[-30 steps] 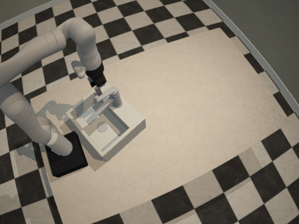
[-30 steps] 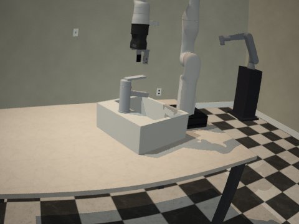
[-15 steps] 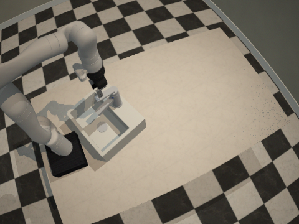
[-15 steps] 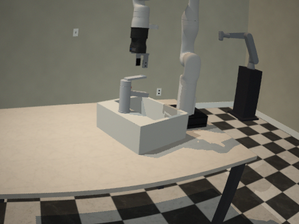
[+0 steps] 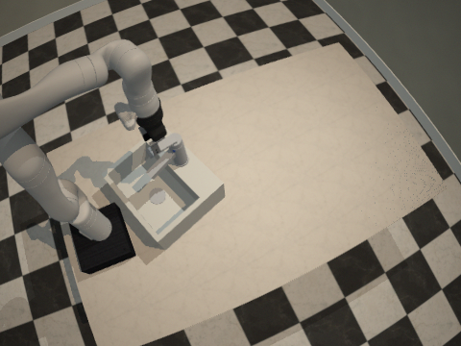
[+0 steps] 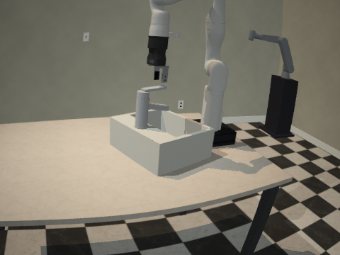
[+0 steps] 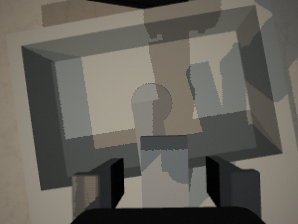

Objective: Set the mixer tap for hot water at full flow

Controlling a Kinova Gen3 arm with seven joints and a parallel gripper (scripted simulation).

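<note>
Right now the lever is 50 mm below my hand, 20 mm ahead of it and 10 mm to the left of it. Also, from my hand: white sink basin 280 mm below, 40 mm behind, 30 mm to the right.
</note>
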